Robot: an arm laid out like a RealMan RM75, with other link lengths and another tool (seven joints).
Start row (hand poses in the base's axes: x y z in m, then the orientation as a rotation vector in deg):
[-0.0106 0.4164 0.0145 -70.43 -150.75 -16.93]
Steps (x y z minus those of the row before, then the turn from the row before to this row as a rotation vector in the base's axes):
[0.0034 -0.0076 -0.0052 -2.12 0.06 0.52]
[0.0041 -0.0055 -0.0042 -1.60 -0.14 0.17]
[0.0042 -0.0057 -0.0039 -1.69 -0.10 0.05]
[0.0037 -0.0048 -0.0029 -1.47 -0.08 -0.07]
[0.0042 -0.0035 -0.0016 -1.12 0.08 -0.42]
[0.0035 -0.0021 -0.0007 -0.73 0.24 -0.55]
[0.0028 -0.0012 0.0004 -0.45 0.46 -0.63]
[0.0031 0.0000 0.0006 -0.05 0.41 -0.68]
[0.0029 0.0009 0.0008 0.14 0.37 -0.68]
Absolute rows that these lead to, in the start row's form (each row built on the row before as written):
[-0.0072 0.4088 0.0093 -70.37 -151.95 -14.07]
[-0.0031 0.4033 0.0051 -70.65 -152.86 -12.05]
[0.0011 0.3976 0.0012 -71.10 -153.69 -9.89]
[0.0048 0.3928 -0.0017 -71.63 -154.32 -8.01]
[0.0090 0.3893 -0.0033 -72.49 -154.45 -6.52]
[0.0125 0.3872 -0.0040 -73.37 -154.20 -5.45]
[0.0153 0.3860 -0.0036 -74.21 -153.60 -4.62]
[0.0184 0.3860 -0.0030 -75.02 -152.85 -4.36]
[0.0213 0.3869 -0.0022 -75.78 -152.06 -4.38]

